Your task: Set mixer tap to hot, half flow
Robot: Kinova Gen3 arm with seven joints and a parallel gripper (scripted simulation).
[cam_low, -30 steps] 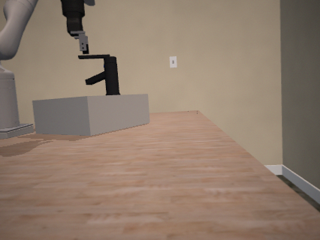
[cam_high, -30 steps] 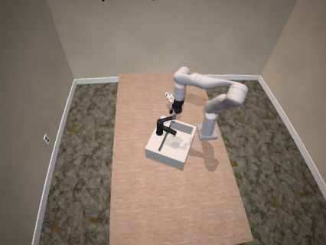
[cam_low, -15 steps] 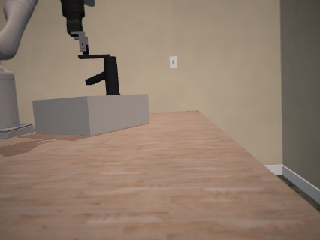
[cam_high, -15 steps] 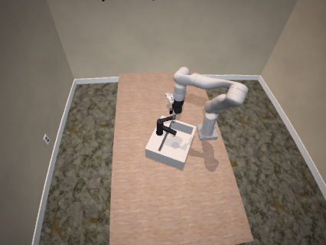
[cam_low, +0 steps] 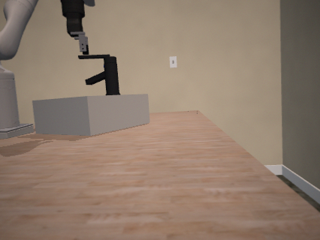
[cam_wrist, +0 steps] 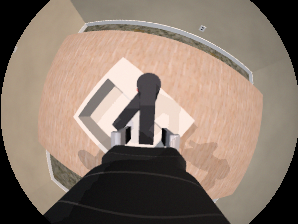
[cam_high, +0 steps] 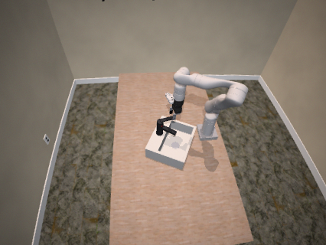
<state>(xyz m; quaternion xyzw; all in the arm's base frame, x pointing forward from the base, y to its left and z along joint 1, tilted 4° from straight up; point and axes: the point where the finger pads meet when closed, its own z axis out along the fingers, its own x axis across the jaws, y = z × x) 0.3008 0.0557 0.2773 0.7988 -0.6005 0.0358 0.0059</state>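
Now: the lever 30 mm below my hand, 30 mm ahead of it and 10 mm to the left of it. From my hand the other things lie so: white sink block 260 mm below, 70 mm to the left, 20 mm behind; black mixer tap 80 mm below, 60 mm ahead, 20 mm to the left.
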